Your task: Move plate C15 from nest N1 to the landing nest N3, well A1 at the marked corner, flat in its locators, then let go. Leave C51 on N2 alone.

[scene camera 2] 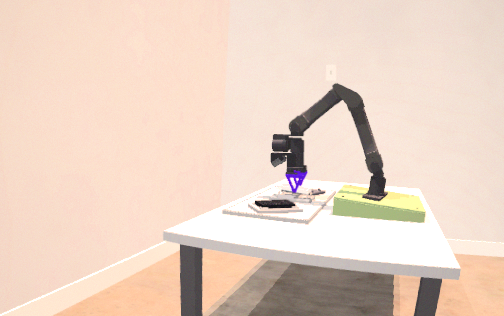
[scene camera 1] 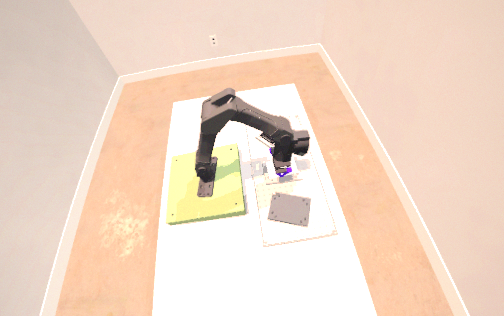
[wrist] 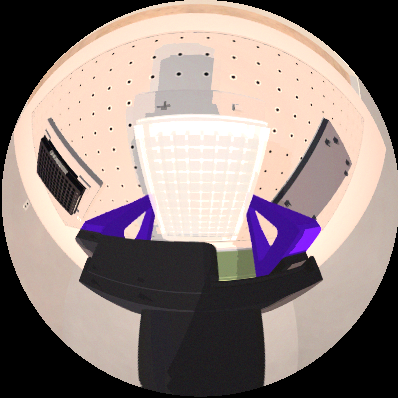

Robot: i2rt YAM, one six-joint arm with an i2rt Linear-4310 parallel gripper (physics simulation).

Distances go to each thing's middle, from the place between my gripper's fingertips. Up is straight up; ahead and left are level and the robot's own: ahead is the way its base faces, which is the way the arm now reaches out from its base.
I see the translucent white well plate [wrist: 200, 170] 1 cm ahead of my hand and 1 cm above it. Also, from my hand: black well plate [wrist: 61, 181] (23 cm to the left, 2 cm below, 2 cm behind).
